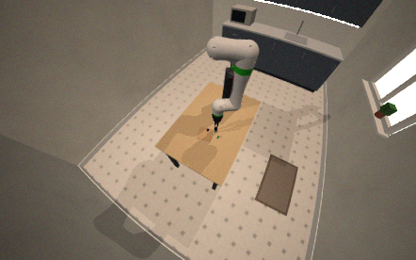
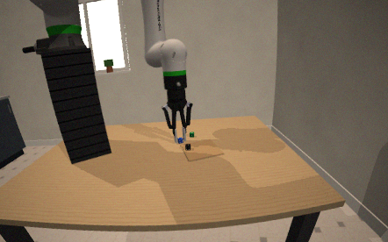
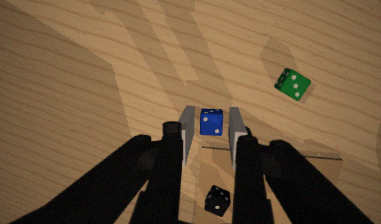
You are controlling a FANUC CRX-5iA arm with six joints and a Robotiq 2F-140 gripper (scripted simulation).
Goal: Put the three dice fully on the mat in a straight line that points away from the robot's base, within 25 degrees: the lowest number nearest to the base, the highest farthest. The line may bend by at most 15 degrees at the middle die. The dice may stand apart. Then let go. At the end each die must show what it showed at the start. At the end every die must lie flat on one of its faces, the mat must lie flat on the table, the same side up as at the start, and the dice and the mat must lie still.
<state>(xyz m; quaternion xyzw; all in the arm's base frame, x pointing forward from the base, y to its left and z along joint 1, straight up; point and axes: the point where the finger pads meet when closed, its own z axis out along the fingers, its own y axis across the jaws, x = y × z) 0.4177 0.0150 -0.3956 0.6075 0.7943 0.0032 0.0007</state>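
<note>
Right now my hand is 3 cm above the blue die. From my hand the other things lie so: black die: 8 cm to the right, 3 cm ahead, 2 cm below; green die: 6 cm ahead, 5 cm to the left, 3 cm below; tan mat: 8 cm to the right, 8 cm ahead, 4 cm below.
</note>
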